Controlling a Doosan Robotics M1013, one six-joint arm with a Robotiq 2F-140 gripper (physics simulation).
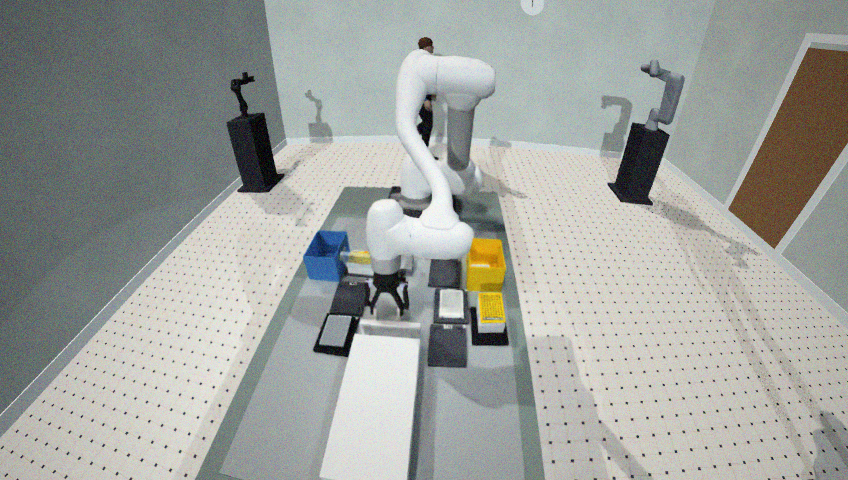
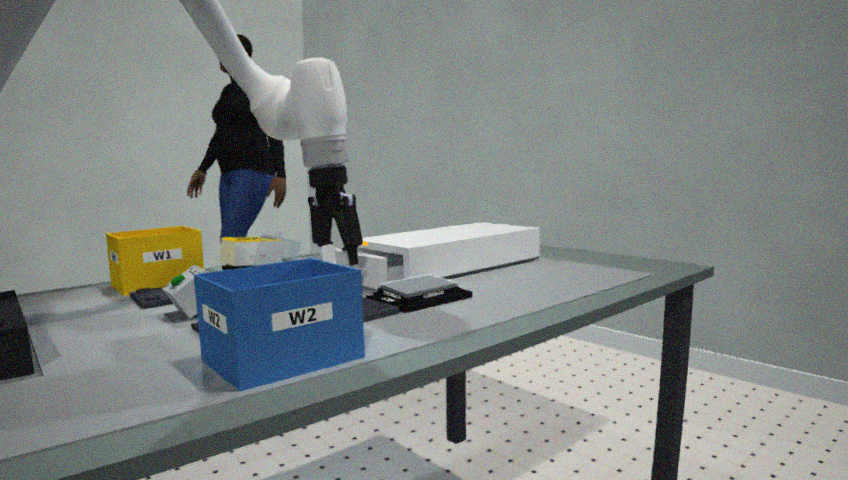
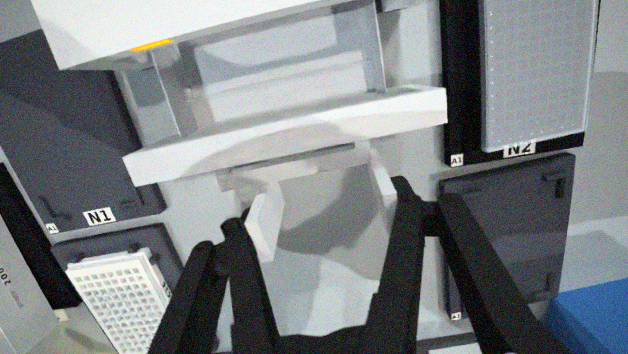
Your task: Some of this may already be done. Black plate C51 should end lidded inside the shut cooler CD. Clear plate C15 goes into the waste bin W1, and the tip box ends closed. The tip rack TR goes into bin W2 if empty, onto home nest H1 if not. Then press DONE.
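Seen in the pictures: gripper, between the fingertips: (image 3: 323, 177); arm's base, origin of its link: (image 1: 415, 201).
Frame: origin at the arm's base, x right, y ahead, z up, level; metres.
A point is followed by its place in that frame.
Observation:
The white cooler (image 1: 375, 393) {x -0.020, y 1.062, z 0.029 m} (image 2: 456, 245) {x 0.080, y 1.006, z 0.019 m} (image 3: 131, 26) {x -0.072, y 0.872, z 0.029 m} lies along the table with its drawer (image 1: 388, 327) {x -0.011, y 0.812, z 0.007 m} (image 3: 285, 132) {x -0.010, y 0.805, z 0.016 m} pulled out; the tray behind the drawer front looks empty. My gripper (image 1: 388, 304) (image 2: 340, 248) (image 3: 323, 177) {x 0.007, y 0.757, z -0.033 m} points down and is shut on the drawer's white handle (image 3: 263, 215). A black plate with a grey lid (image 1: 335, 330) {x 0.171, y 0.828, z -0.022 m} (image 2: 418, 286) {x 0.190, y 0.808, z -0.024 m} (image 3: 534, 74) {x 0.166, y 0.811, z -0.022 m} sits on nest N2. A white well plate (image 1: 451, 303) {x -0.207, y 0.654, z -0.028 m} (image 3: 120, 290) {x -0.206, y 0.675, z -0.031 m} sits on a dark nest on the other side. A yellow-topped tip holder (image 1: 491, 307) {x -0.341, y 0.710, z 0.024 m} (image 2: 254, 250) {x -0.298, y 0.696, z 0.001 m} stands beside it.
Yellow bin W1 (image 1: 485, 262) (image 2: 154, 256) {x -0.261, y 0.452, z 0.021 m} and blue bin W2 (image 1: 325, 255) {x 0.353, y 0.414, z -0.050 m} (image 2: 277, 322) {x 0.376, y 0.443, z 0.020 m} (image 3: 593, 317) {x 0.256, y 0.565, z -0.016 m} stand nearer the arm's base. Another yellow-topped item (image 1: 359, 257) {x 0.172, y 0.472, z 0.003 m} lies by the blue bin. Nest N1 (image 3: 78, 145) {x -0.190, y 0.816, z -0.042 m} is bare. A person (image 1: 425, 43) (image 2: 241, 149) walks behind the table.

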